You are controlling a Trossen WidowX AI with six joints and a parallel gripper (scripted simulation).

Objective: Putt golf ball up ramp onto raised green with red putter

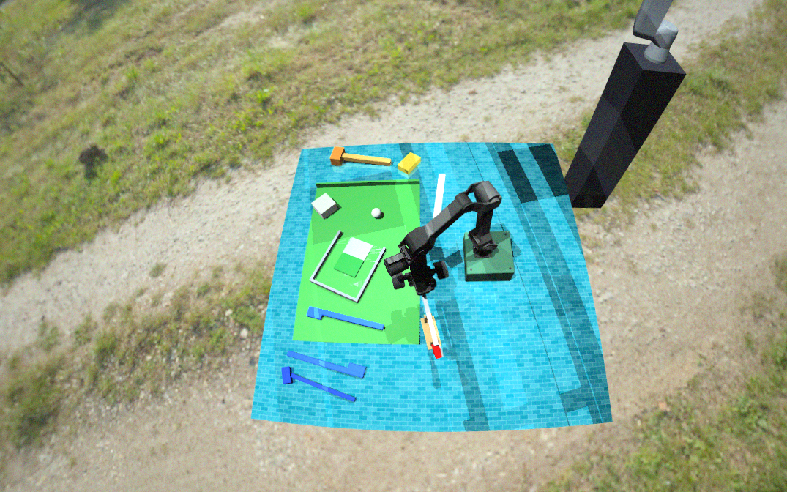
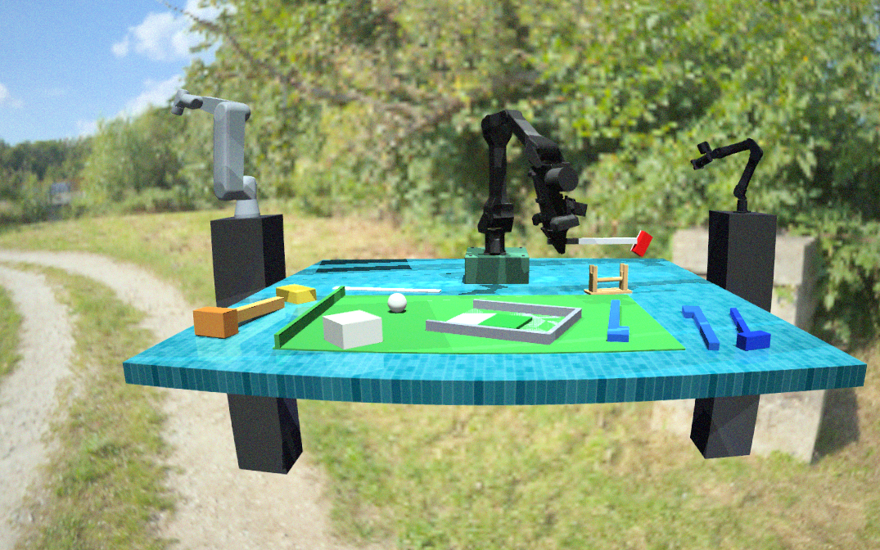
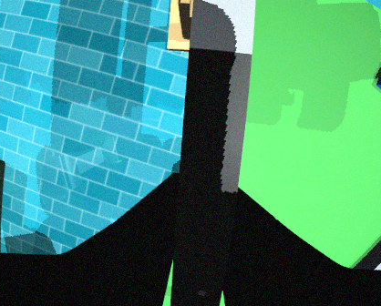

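Now: gripper tip 110 mm to the right of the red putter, 30 mm past it and 20 mm below it. Also, from my gripper tip: white golf ball (380 mm to the right, 190 mm ahead, 80 mm below); then grey frame (290 mm ahead, 130 mm to the right, 100 mm below); then wooden stand (130 mm to the left, 70 mm below, 30 mm behind).
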